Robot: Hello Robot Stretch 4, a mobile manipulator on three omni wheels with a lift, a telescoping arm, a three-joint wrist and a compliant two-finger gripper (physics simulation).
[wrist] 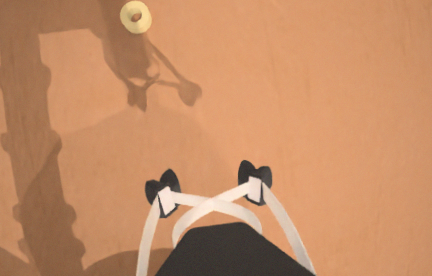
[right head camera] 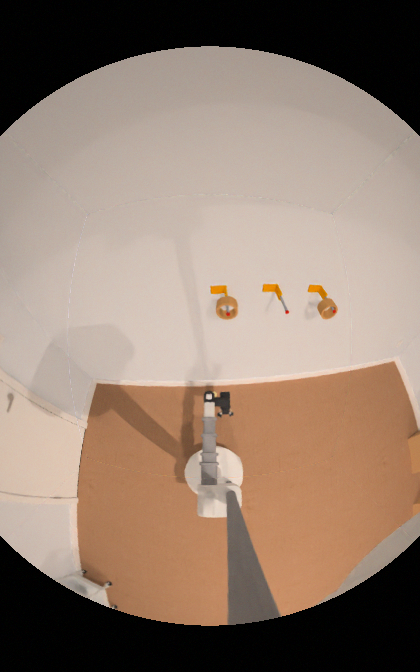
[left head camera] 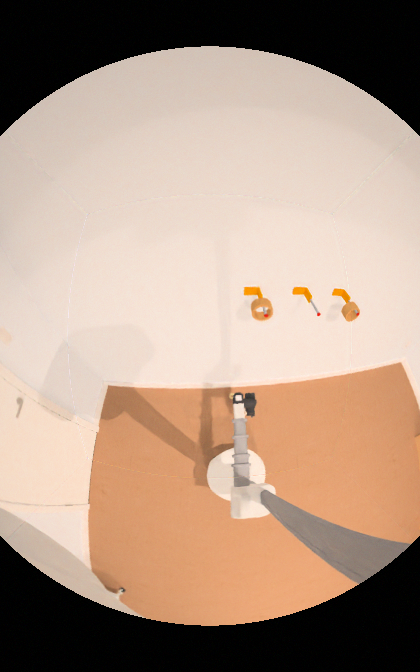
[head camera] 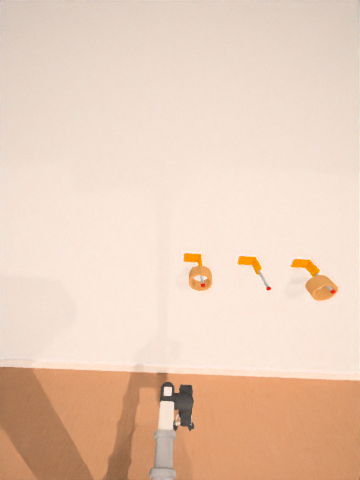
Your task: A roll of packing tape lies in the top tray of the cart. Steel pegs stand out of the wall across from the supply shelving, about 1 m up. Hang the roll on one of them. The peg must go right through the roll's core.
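Places are measured from the robot's base along level axes (x ahead, y down, z left), in metres.
Pixels of known places: gripper, fingertip midpoint: [wrist: 208, 179] [head camera: 182, 427].
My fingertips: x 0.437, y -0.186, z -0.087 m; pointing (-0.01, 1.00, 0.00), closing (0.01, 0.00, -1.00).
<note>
Ahead of a thing's pixels: the offset from my fingertips to its top centre. "spot": to the spot under its first point.
One tan tape roll {dy -0.850, dx +0.256, dz -0.023 m} [head camera: 200, 270] [left head camera: 254, 311] [right head camera: 227, 301] hangs on the left wall peg, whose red tip shows through its core. A second tan roll {dy -0.849, dx +0.236, dz -0.523 m} [head camera: 315, 286] [left head camera: 348, 311] [right head camera: 324, 304] hangs around the right peg. The middle steel peg {spot: dy -0.839, dx +0.222, dz -0.271 m} [head camera: 264, 280] [left head camera: 314, 307] [right head camera: 284, 304] is bare, with a red tip and an orange bracket. My gripper [head camera: 183, 427] [right head camera: 225, 414] [wrist: 208, 179] is open and empty, pointing down over the brown floor, away from the wall and apart from both rolls. In the left head view its fingertips are hidden.
A small pale yellow ring {dy +0.189, dx +0.249, dz +0.093 m} [wrist: 142, 25] lies on the floor near my gripper's shadow. My white base [left head camera: 217, 475] [right head camera: 195, 472] stands below the arm. A tan box [right head camera: 414, 452] is cut off at the right edge. A pale object with dark feet [right head camera: 82, 586] stands at the lower left.
</note>
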